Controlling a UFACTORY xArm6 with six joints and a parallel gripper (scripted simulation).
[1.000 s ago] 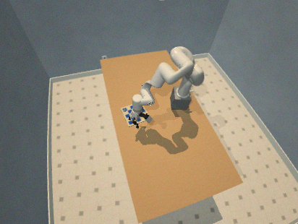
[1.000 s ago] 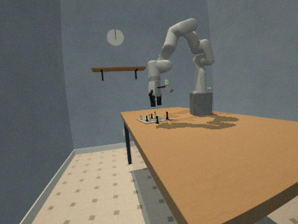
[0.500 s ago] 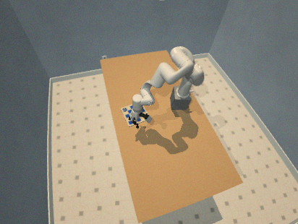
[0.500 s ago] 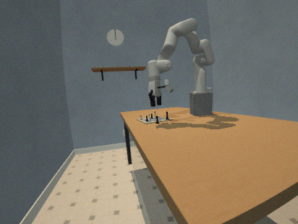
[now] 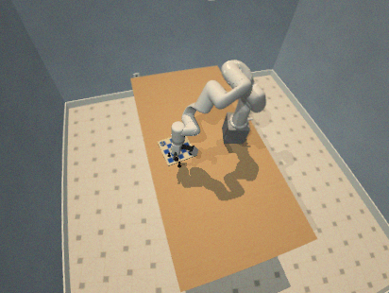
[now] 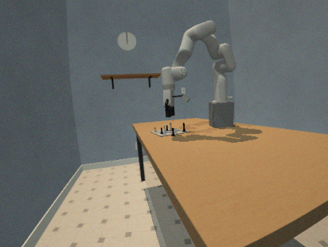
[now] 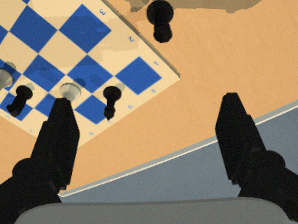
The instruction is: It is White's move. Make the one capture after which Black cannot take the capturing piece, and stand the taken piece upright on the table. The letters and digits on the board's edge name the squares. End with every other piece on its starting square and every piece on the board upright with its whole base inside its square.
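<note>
The white piece is 30 mm ahead of my hand, 110 mm to the right of it and 100 mm below it. From my hand the other things lie so: black piece (50 mm ahead, 70 mm to the right, 100 mm below); then chessboard (10 mm behind, 130 mm to the right, 130 mm below).
</note>
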